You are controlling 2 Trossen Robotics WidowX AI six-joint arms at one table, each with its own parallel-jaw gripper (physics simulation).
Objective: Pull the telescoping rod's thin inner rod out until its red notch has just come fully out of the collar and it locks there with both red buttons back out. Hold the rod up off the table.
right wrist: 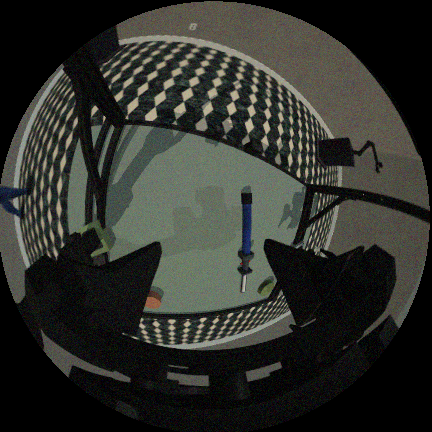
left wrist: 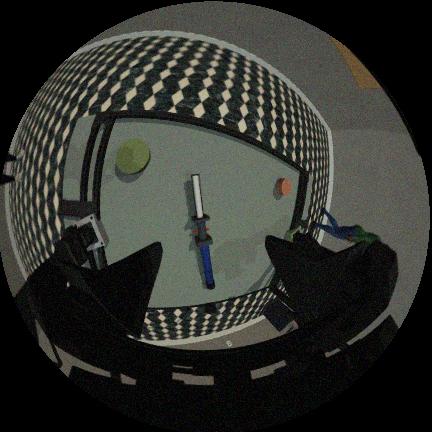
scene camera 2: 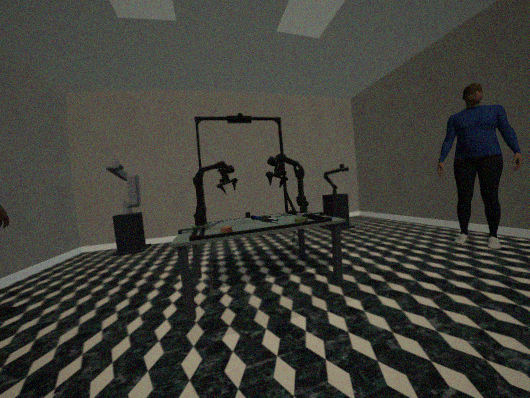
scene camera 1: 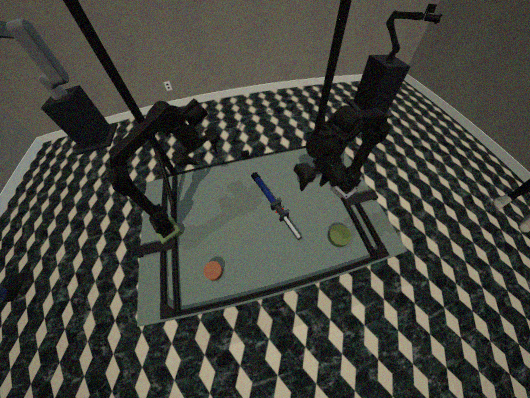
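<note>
The telescoping rod lies on the table, with a blue outer tube (scene camera 1: 265, 188) (left wrist: 206, 265) (right wrist: 246, 227), a dark collar (scene camera 1: 279, 209) (left wrist: 202, 231) (right wrist: 244, 262) and a white inner rod (scene camera 1: 292, 227) (left wrist: 197, 195) (right wrist: 243, 283). Small red buttons stick out on both sides of the collar in the left wrist view. No red notch shows on the white part. My left gripper (scene camera 1: 313, 186) (scene camera 2: 276, 185) (left wrist: 213, 244) is open and empty, high above the table on the collar's right in scene camera 1. My right gripper (scene camera 1: 201, 154) (scene camera 2: 229, 190) (right wrist: 212, 246) is open and empty, raised at the left.
A green disc (scene camera 1: 340, 234) (left wrist: 133, 156) lies near the white end of the rod. An orange disc (scene camera 1: 213, 270) (scene camera 2: 226, 229) (left wrist: 284, 186) lies near the table's front left in scene camera 1. Black rails run along the table edges, and dark posts rise behind.
</note>
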